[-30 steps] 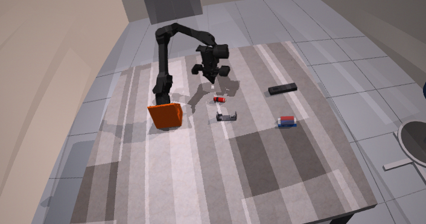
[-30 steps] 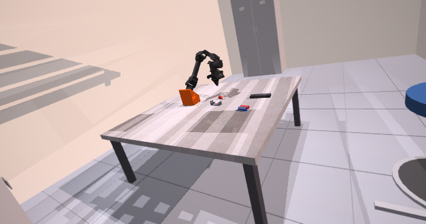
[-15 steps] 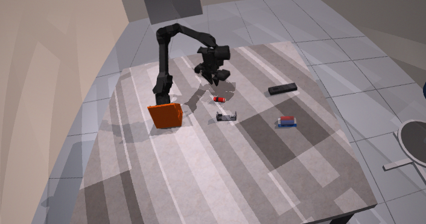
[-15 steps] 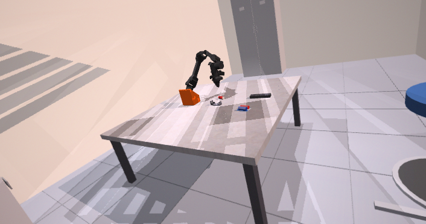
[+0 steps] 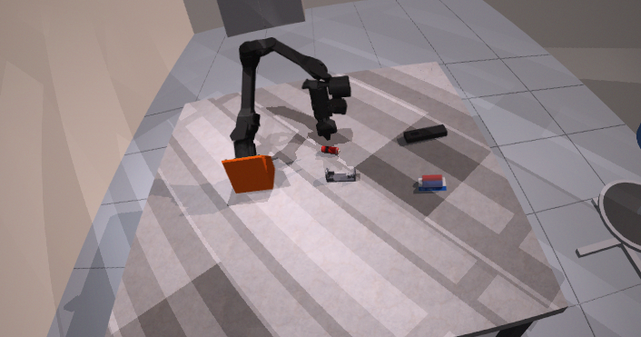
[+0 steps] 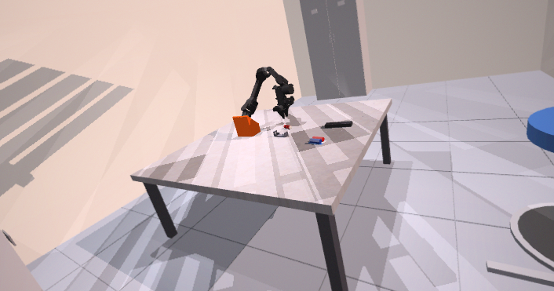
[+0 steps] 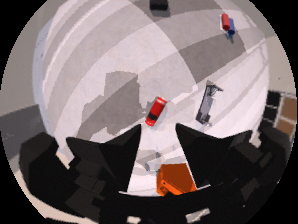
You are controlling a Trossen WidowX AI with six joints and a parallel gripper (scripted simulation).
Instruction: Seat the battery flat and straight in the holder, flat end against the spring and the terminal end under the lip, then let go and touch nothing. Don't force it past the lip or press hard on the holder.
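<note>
The battery lies 7 cm below my gripper tip. The rest, counted from my gripper tip: black remote-like bar 35 cm ahead, 3 cm to the left, 6 cm below.
</note>
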